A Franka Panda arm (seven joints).
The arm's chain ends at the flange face. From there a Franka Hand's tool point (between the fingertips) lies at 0.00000 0.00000 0.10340 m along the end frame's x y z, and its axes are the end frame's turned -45 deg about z.
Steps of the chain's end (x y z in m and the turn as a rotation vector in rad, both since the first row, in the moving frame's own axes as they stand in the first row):
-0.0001, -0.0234, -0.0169, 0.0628, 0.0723, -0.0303
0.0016, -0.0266, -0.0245, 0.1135, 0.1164, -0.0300
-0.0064, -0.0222, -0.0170, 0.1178, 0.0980, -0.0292
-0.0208, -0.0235, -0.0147, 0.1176, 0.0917, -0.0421
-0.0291, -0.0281, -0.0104, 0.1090, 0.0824, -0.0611
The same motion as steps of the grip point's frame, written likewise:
0.0263, -0.0161, -0.0174, -0.0067, 0.0955, -0.0303
0.0367, -0.0177, -0.0259, -0.0021, 0.1626, -0.0300
0.0269, -0.0219, -0.0182, 0.0140, 0.1526, -0.0292
0.0171, -0.0335, -0.0158, 0.0183, 0.1480, -0.0421
0.0132, -0.0428, -0.0114, 0.0188, 0.1353, -0.0611

